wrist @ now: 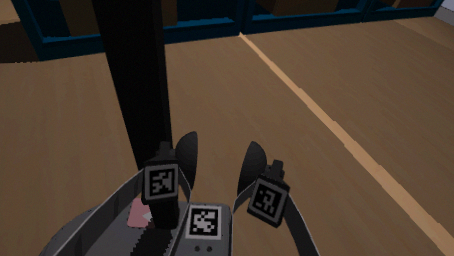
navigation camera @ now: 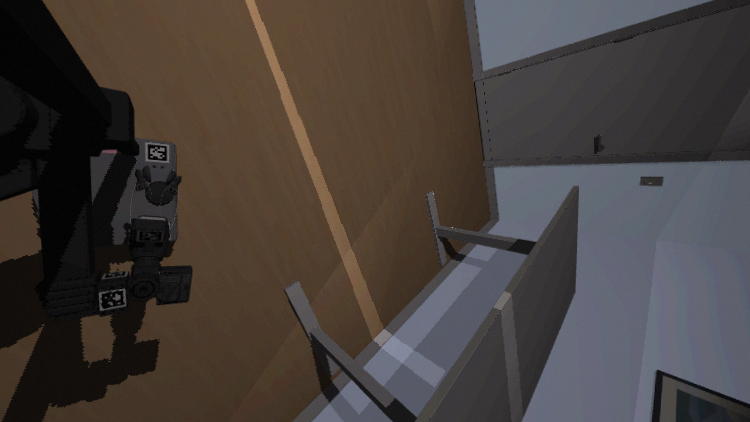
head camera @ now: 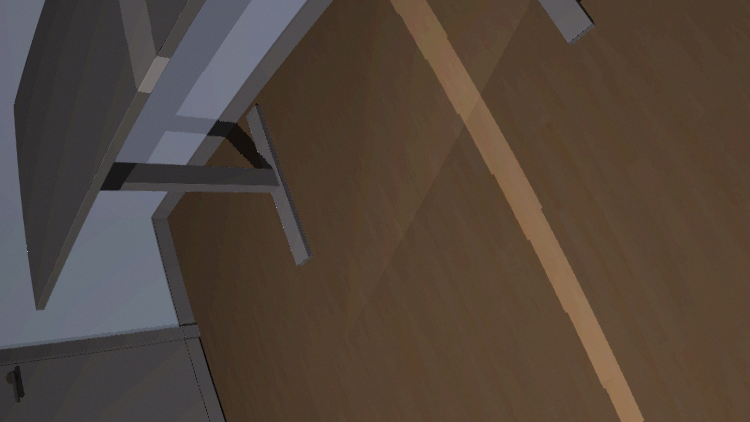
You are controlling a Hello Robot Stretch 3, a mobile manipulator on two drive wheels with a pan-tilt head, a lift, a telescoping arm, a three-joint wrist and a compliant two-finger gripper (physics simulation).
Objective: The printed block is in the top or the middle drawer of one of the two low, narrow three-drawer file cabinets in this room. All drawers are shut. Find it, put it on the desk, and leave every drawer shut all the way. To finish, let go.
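Seen in the pictures: gripper, fingertip midpoint: (wrist: 221,155) (navigation camera: 160,169); robot's base at its link origin: (navigation camera: 159,190).
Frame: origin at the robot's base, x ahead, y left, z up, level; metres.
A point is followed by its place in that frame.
The desk (head camera: 78,146) {y -0.248, x 1.239, z 0.950 m} (navigation camera: 548,293) {y -0.395, x 1.382, z 0.950 m} stands along the wall, with its grey top and its legs on flat feet; it is at the left in the head view and at the lower right in the navigation view. My gripper (navigation camera: 159,175) {y 0.071, x 0.005, z 0.435 m} (wrist: 221,155) {y 0.071, x 0.005, z 0.435 m} is open, with a gap between its two fingertips. It is low over my own base, well apart from the desk. The file cabinets, their drawers and the printed block do not show in these views.
Blue shelving (wrist: 200,31) {y 1.099, x -0.079, z 0.046 m} with brown boxes (wrist: 300,5) {y 1.374, x 0.455, z 0.131 m} stands at the top of the wrist view. A grey door (head camera: 94,388) {y 0.553, x 2.494, z 0.587 m} (navigation camera: 550,110) {y 0.764, x 2.395, z 0.605 m} with a dark handle is in the wall beyond the desk. A framed picture (navigation camera: 702,404) {y -0.765, x 1.671, z 1.481 m} hangs at the lower right. A light strip (head camera: 516,194) (navigation camera: 314,173) (wrist: 325,117) crosses the wood floor.
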